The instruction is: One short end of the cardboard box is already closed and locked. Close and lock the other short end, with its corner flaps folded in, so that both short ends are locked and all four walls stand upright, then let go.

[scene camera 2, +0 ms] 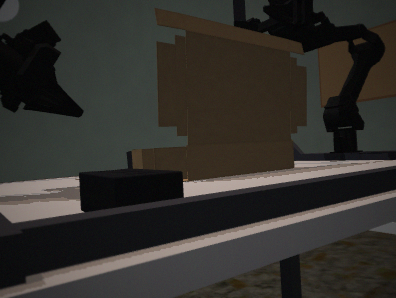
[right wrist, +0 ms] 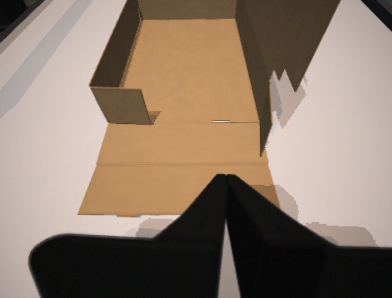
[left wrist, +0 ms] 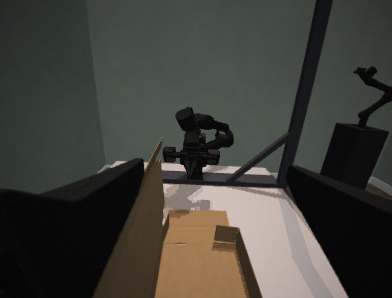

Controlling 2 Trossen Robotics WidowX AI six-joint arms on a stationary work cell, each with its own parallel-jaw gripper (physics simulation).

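The cardboard box lies on the table, its tall lid upright along one long side. In the right wrist view its far short wall stands upright. The near short end panel lies flat, folded outward. One corner flap is turned inward across the opening; the other corner flap points outward, in line with its long wall. My left gripper is open, high over the box. My right gripper is shut and empty, above the flat panel's outer part.
A black block stands on the table in front of the box in the scene view. A dark rail runs along the table edge. A frame post with a slanted brace stands behind the right arm in the left wrist view.
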